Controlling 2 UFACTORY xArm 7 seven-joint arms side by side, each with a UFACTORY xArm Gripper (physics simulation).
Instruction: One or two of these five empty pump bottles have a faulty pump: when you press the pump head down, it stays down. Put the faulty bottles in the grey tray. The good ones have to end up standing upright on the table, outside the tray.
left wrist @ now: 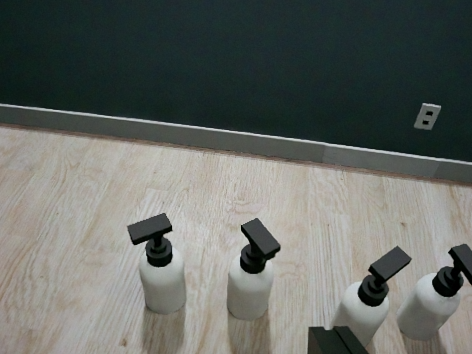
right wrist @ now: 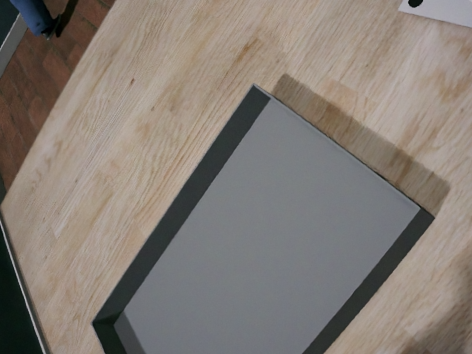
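Frame: origin at the left arm's base, x ahead, y left, z up, level; centimetres.
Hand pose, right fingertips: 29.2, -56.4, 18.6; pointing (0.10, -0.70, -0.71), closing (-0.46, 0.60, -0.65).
Things, the pixels of their top centre, and the offset from my right fingertips, as dx, dy, dz. "pt": a spot on its surface instead. Level surfaces: height alone.
- far-left bottle, top centre: (left wrist: 154,223) +13.2, +39.5, -4.5
- second bottle, top centre: (left wrist: 257,231) +12.9, +29.5, -4.5
- third bottle, top centre: (left wrist: 387,264) +9.4, +17.3, -4.5
- far-right bottle, top centre: (left wrist: 467,256) +10.5, +8.8, -4.5
- grey tray, top centre: (right wrist: 214,282) +6.0, -20.2, -15.6
- table, surface height: dz -18.5
- white sheet, surface spot: (right wrist: 447,11) pt -22.2, -15.0, -18.4
Four white bottles with black pump heads stand upright on the table in the left wrist view: a far-left bottle (left wrist: 163,290), a second bottle (left wrist: 249,297), a third bottle (left wrist: 360,319) and a far-right bottle (left wrist: 426,310), whose head is cut by the edge. Short dark stems show under the heads of the two left bottles. A fifth bottle does not show. My left gripper (left wrist: 338,341) is shut, its fingertips in front of the third bottle's lower body; whether they touch is unclear. The grey tray (right wrist: 184,205) shows in the right wrist view, no bottle in its visible part. My right gripper does not show.
A dark wall with an outlet (left wrist: 427,116) and a grey baseboard (left wrist: 200,137) lies beyond the table (left wrist: 75,200) (right wrist: 125,140). In the right wrist view, a white sheet (right wrist: 447,11) with a black dot is at the top right, and a blue trouser leg (right wrist: 34,16) at the top left.
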